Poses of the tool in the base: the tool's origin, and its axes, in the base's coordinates. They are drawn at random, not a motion.
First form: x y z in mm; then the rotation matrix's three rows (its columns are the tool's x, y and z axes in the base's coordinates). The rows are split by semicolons.
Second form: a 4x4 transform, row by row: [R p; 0 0 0 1], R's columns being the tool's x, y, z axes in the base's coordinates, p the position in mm. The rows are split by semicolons. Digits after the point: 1 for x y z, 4 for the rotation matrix.
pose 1, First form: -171.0, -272.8, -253.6; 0.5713, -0.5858, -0.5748; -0.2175, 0.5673, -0.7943; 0.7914, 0.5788, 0.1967
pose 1, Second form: 0.5713, -0.5858, -0.5748, -171.0; -0.2175, 0.5673, -0.7943, -272.8; 0.7914, 0.5788, 0.1967, -253.6; 0, 0, 0, 1
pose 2, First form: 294.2, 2.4, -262.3; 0.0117, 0.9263, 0.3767; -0.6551, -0.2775, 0.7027; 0.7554, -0.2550, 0.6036
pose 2, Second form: 0.0117, 0.9263, 0.3767, 294.2; -0.6551, -0.2775, 0.7027, 2.4; 0.7554, -0.2550, 0.6036, -262.3; 0, 0, 0, 1
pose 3, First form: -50.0, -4.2, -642.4; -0.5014, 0.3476, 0.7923; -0.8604, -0.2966, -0.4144; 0.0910, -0.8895, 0.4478
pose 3, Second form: -0.5014, 0.3476, 0.7923, -50.0; -0.8604, -0.2966, -0.4144, -4.2; 0.0910, -0.8895, 0.4478, -642.4; 0, 0, 0, 1
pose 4, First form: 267.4, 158.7, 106.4; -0.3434, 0.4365, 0.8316; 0.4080, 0.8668, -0.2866; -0.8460, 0.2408, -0.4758
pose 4, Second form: -0.3434, 0.4365, 0.8316, 267.4; 0.4080, 0.8668, -0.2866, 158.7; -0.8460, 0.2408, -0.4758, 106.4; 0, 0, 0, 1
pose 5, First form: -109.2, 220.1, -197.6; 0.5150, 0.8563, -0.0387; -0.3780, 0.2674, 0.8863; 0.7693, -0.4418, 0.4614
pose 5, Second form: 0.5150, 0.8563, -0.0387, -109.2; -0.3780, 0.2674, 0.8863, 220.1; 0.7693, -0.4418, 0.4614, -197.6; 0, 0, 0, 1
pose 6, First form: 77.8, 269.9, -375.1; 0.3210, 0.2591, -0.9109; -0.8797, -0.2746, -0.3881; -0.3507, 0.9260, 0.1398
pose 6, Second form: 0.3210, 0.2591, -0.9109, 77.8; -0.8797, -0.2746, -0.3881, 269.9; -0.3507, 0.9260, 0.1398, -375.1; 0, 0, 0, 1
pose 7, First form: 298.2, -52.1, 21.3; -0.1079, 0.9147, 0.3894; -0.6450, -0.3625, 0.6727; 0.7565, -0.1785, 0.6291
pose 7, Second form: -0.1079, 0.9147, 0.3894, 298.2; -0.6450, -0.3625, 0.6727, -52.1; 0.7565, -0.1785, 0.6291, 21.3; 0, 0, 0, 1
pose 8, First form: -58.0, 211.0, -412.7; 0.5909, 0.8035, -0.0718; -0.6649, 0.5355, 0.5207; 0.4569, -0.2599, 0.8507
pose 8, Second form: 0.5909, 0.8035, -0.0718, -58.0; -0.6649, 0.5355, 0.5207, 211.0; 0.4569, -0.2599, 0.8507, -412.7; 0, 0, 0, 1
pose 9, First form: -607.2, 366.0, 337.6; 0.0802, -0.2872, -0.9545; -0.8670, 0.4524, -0.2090; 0.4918, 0.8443, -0.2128
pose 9, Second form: 0.0802, -0.2872, -0.9545, -607.2; -0.8670, 0.4524, -0.2090, 366.0; 0.4918, 0.8443, -0.2128, 337.6; 0, 0, 0, 1
